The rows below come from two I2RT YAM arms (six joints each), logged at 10 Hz.
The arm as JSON. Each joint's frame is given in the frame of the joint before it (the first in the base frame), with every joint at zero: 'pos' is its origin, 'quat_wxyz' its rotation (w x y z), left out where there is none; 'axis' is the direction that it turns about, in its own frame. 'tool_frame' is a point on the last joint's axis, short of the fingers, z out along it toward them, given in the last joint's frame.
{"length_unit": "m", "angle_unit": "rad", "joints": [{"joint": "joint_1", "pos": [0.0, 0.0, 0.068], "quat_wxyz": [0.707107, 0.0, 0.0, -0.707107], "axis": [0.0, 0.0, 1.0]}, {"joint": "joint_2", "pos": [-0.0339, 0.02, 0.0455], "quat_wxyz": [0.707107, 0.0, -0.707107, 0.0], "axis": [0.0, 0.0, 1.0]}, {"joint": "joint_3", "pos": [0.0, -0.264, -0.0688], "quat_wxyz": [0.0, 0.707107, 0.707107, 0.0], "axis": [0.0, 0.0, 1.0]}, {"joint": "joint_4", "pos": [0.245, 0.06, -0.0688], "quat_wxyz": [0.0, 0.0, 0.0, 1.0], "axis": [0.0, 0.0, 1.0]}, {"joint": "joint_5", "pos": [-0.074, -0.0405, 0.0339], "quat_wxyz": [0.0, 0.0, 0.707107, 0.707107], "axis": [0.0, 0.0, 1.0]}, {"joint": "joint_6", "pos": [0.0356, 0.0, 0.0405], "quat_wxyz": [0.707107, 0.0, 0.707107, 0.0], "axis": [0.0, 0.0, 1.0]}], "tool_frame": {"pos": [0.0, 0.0, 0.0], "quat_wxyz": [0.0, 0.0, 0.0, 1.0]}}
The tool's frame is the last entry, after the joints.
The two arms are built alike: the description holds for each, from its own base.
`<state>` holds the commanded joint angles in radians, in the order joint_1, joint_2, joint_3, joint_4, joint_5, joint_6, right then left.
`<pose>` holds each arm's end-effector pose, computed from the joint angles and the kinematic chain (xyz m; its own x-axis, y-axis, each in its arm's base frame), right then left.
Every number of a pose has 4 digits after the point.
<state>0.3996 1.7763 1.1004 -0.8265 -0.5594 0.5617 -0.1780 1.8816 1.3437 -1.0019 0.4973 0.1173</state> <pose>0.2779 0.1379 0.1616 -0.9713 0.0799 0.2241 0.1822 0.8556 0.4845 0.3367 -0.0778 0.1856 -0.9571 0.2767 -0.0866 0.2841 0.8357 -0.4699</pose>
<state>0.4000 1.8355 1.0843 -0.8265 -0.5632 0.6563 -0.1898 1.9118 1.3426 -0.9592 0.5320 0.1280</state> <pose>0.2766 0.1376 0.1408 -0.9285 0.1676 0.3312 0.3038 0.8558 0.4188 0.3417 -0.0840 0.1762 -0.9497 0.2945 -0.1067 0.3074 0.8113 -0.4972</pose>
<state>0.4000 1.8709 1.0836 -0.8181 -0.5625 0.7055 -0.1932 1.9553 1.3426 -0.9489 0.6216 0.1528</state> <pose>0.2780 0.1382 0.1304 -0.9034 0.2136 0.3719 0.3590 0.8510 0.3833 0.3443 -0.0885 0.1635 -0.9454 0.3110 -0.0977 0.3088 0.7583 -0.5741</pose>
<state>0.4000 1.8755 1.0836 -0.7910 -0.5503 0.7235 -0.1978 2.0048 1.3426 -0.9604 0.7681 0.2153</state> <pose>0.2808 0.1389 0.1288 -0.9062 0.2295 0.3552 0.3653 0.8480 0.3839 0.3442 -0.0942 0.1502 -0.9339 0.3439 -0.0976 0.3128 0.6539 -0.6889</pose>
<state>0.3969 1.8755 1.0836 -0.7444 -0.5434 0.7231 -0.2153 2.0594 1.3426 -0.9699 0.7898 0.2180</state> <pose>0.2858 0.1398 0.1287 -0.9209 0.2282 0.3161 0.3495 0.8423 0.4103 0.3430 -0.1009 0.1325 -0.9322 0.3597 -0.0397 0.2784 0.6427 -0.7138</pose>
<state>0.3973 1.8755 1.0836 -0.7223 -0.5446 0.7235 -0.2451 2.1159 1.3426 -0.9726 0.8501 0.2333</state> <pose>0.2879 0.1408 0.1288 -0.9270 0.2251 0.3000 0.3412 0.8384 0.4251 0.3400 -0.1126 0.1150 -0.9217 0.3878 -0.0016 0.2531 0.5985 -0.7601</pose>
